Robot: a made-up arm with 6 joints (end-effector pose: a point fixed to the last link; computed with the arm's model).
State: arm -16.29 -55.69 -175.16 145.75 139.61 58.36
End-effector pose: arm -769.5 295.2 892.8 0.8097 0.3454 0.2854 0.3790
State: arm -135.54 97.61 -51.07 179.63 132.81 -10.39
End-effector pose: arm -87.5 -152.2 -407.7 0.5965 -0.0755 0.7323 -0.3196
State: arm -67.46 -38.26 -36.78 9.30 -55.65 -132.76
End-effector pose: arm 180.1 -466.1 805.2 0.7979 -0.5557 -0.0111 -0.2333
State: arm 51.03 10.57 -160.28 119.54 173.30 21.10
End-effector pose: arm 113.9 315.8 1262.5 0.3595 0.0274 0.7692 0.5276
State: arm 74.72 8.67 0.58 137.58 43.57 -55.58
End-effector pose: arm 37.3 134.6 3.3 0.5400 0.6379 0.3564 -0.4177
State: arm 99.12 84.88 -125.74 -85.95 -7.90 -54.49
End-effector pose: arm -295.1 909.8 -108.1 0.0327 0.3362 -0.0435 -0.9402
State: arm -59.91 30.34 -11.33 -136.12 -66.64 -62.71
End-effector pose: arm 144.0 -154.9 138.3 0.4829 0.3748 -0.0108 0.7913
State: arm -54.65 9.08 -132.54 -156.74 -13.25 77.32
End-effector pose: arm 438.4 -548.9 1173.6 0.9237 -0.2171 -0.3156 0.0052
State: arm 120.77 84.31 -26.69 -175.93 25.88 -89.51
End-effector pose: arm 49.6 -129.7 -140.3 0.9438 0.2846 0.1292 -0.1078
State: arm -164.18 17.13 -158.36 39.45 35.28 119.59
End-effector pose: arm -584.1 -187.5 1299.4 0.3245 -0.0958 0.8871 -0.3140
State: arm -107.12 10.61 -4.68 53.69 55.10 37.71
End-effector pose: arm -91.4 -220.0 25.4 0.6507 -0.3031 0.1476 0.6804
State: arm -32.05 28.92 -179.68 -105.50 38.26 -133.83
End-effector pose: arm 460.1 -324.4 1317.3 0.4570 -0.5859 0.5391 -0.3964
